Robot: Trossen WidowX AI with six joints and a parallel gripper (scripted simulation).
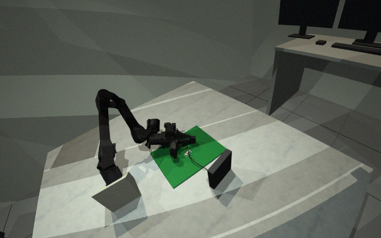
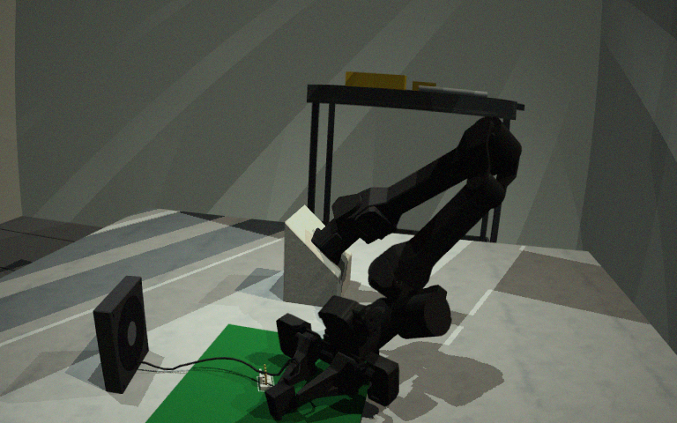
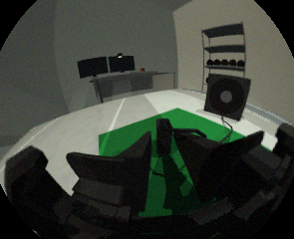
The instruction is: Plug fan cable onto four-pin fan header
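Right now my gripper tip is 1 cm to the left of the black plug and 1 cm above it. Also, from my gripper tip: black fan (4 cm behind, 23 cm to the right, 2 cm above); header (6 cm behind, 4 cm to the right, 4 cm below); green board (5 cm behind, 3 cm to the right, 5 cm below).
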